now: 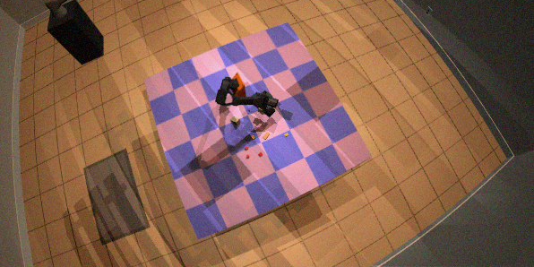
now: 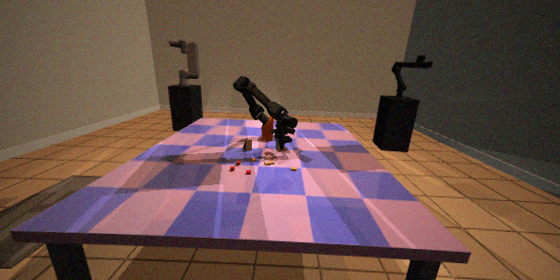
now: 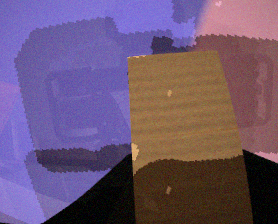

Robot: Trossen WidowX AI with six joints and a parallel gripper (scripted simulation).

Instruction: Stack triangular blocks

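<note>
The tan block is 10 mm to the right of my gripper tip and 10 mm above it. Also, from my gripper tip: tan piece 180 mm ahead, 40 mm to the right, 10 mm below.
</note>
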